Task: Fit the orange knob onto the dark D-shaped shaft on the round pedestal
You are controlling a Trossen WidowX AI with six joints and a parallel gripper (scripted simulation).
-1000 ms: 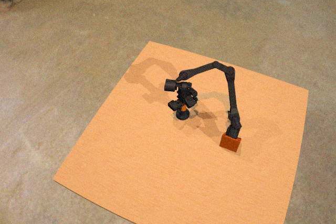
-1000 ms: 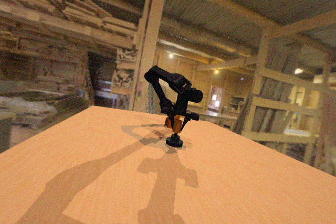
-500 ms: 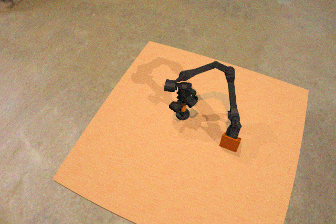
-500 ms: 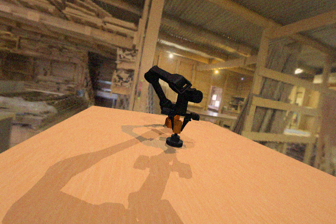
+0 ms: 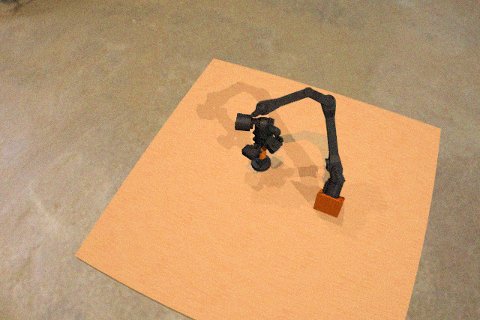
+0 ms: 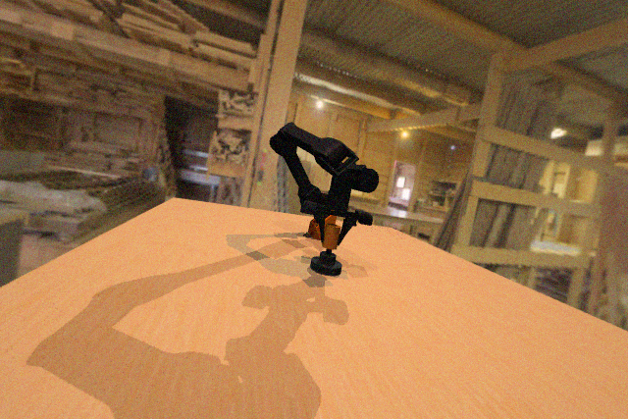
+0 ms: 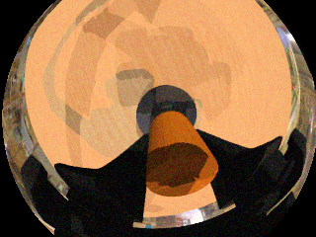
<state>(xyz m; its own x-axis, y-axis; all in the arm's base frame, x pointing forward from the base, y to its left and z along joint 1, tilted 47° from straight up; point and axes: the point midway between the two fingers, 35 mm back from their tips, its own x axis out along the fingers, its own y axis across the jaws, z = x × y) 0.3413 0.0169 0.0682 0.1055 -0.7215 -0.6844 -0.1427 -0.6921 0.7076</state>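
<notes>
Right now my gripper tip is 2 cm below the orange knob. From my gripper tip the other things lie so: dark round pedestal: 4 cm below.
</notes>
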